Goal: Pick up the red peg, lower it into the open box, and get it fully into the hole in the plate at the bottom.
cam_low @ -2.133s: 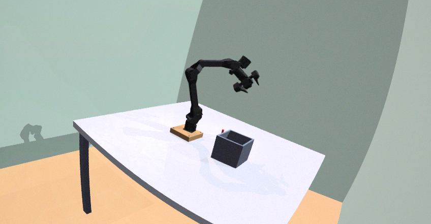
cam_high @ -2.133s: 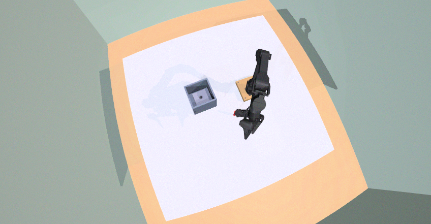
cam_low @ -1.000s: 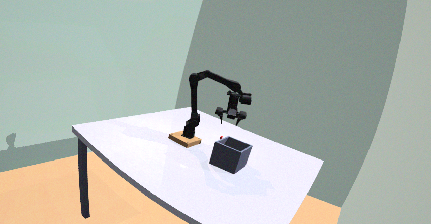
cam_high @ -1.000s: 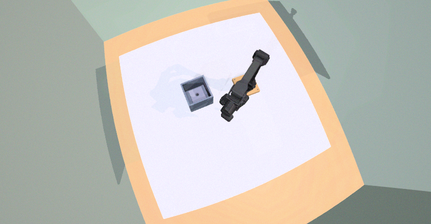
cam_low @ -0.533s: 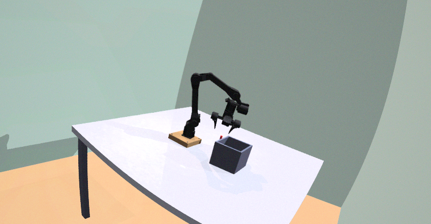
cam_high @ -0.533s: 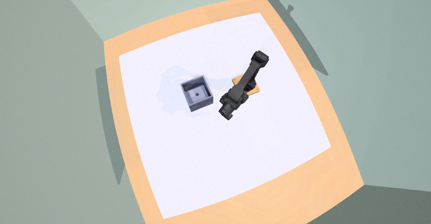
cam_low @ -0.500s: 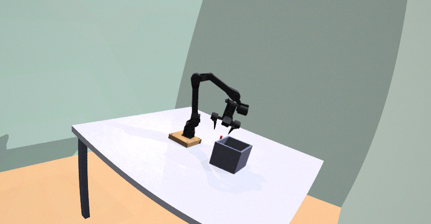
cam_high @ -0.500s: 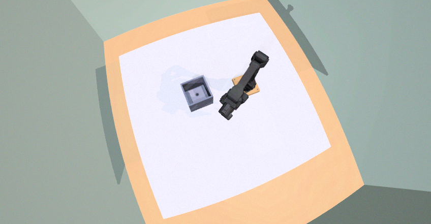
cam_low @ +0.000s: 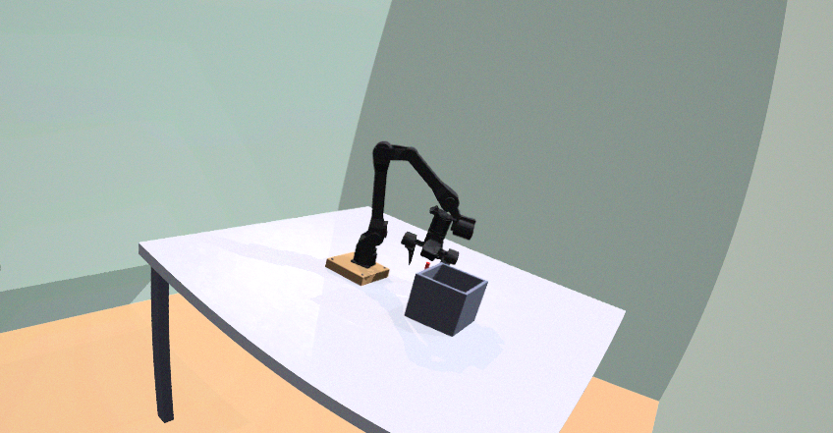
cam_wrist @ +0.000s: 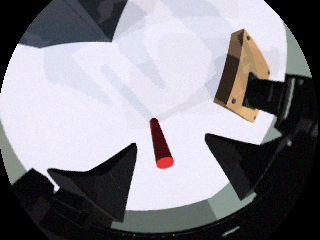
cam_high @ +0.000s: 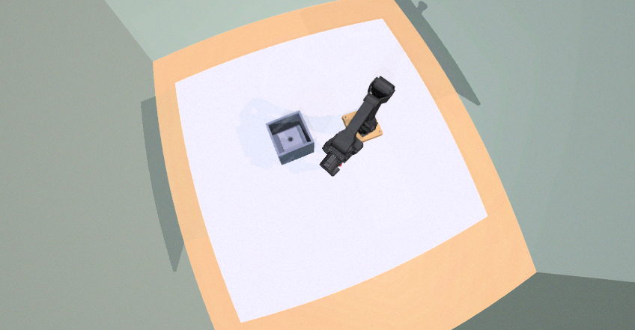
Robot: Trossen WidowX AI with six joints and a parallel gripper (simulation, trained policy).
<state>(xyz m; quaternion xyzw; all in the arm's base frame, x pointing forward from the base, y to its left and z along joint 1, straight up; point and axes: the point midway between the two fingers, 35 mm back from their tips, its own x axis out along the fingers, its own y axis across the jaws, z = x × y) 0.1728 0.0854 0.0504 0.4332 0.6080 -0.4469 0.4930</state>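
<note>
My gripper tip is 2 cm short of the red peg and 1 cm above it. From my gripper tip the other things lie so: plate 15 cm ahead, 21 cm to the right.
</note>
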